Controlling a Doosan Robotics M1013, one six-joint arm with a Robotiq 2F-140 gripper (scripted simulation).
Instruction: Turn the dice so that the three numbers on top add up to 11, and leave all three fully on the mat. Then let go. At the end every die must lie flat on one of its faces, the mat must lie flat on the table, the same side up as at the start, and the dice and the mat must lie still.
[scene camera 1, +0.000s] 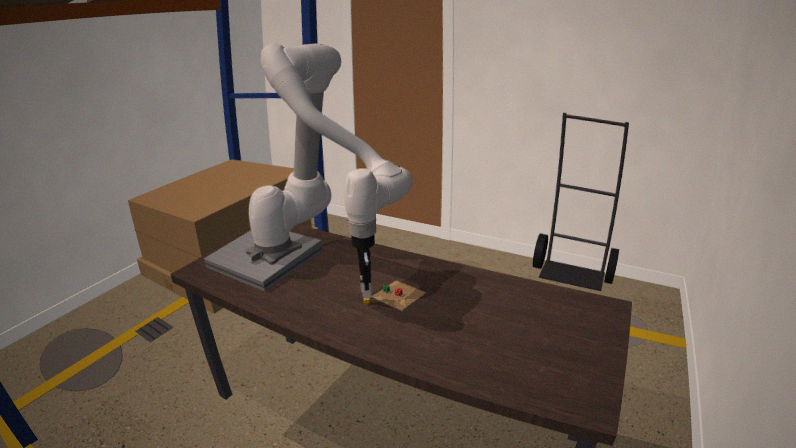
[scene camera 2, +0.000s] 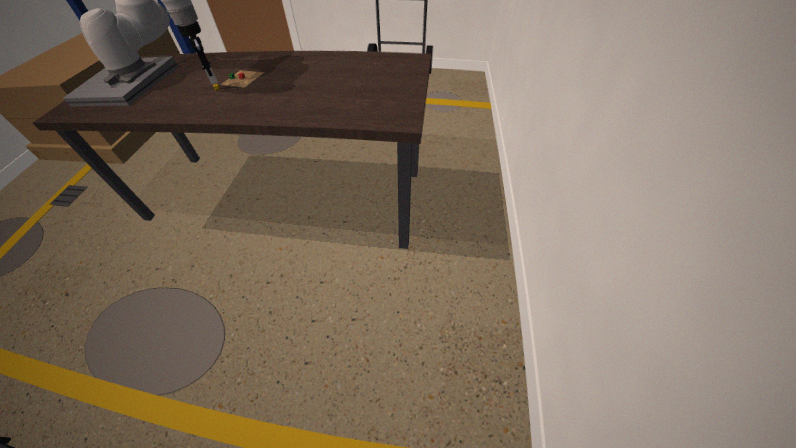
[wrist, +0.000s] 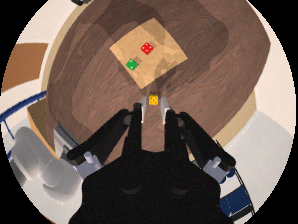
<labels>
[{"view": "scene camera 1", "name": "tan mat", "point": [410, 294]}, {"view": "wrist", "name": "my gripper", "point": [153, 102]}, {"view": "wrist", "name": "tan mat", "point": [166, 54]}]
</labels>
